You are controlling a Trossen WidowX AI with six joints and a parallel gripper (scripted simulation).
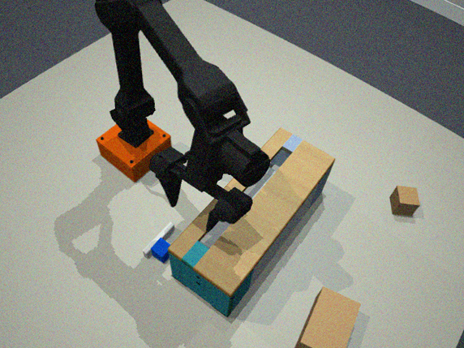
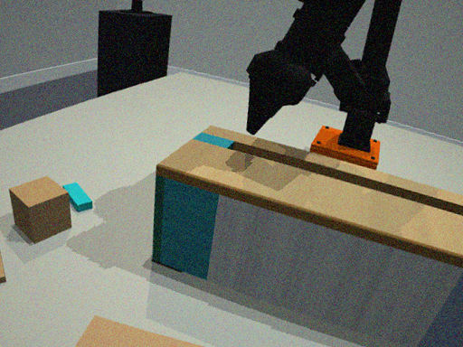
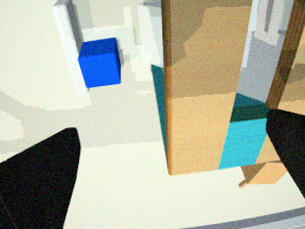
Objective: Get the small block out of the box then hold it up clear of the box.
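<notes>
Now: gripper tip 130 mm above the blue block, 50 mm past it and 40 mm to the left of it. Round my gripper tip: teal tile (230 mm to the right, 140 mm below, 90 mm ahead); tan-topped box (120 mm to the left, 90 mm below, 30 mm ahead); flat tan slab (310 mm ahead, 120 mm below, 20 mm to the left).
</notes>
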